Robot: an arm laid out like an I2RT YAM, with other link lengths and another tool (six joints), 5 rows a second.
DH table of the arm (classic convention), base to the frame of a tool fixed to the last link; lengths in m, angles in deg. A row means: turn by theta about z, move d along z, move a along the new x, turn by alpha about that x. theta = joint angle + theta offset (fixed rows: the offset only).
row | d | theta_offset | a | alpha
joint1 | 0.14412 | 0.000 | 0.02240 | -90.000
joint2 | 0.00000 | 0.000 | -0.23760 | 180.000
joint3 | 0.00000 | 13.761 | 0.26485 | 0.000
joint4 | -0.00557 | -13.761 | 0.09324 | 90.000
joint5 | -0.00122 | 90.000 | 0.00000 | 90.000
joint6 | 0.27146 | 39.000 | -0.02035 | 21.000
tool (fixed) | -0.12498 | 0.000 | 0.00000 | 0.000
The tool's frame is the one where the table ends.
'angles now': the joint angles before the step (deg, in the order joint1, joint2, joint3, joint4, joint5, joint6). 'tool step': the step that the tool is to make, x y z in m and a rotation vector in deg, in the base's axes. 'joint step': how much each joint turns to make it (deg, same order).
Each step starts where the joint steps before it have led.
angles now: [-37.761 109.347 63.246 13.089 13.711 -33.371]
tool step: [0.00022 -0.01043 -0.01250 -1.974 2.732 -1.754]
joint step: [0.277 3.468 1.958 0.990 3.471 -1.647]
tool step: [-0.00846 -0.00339 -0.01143 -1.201 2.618 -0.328]
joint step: [-0.253 1.088 -0.879 1.297 1.483 -2.180]
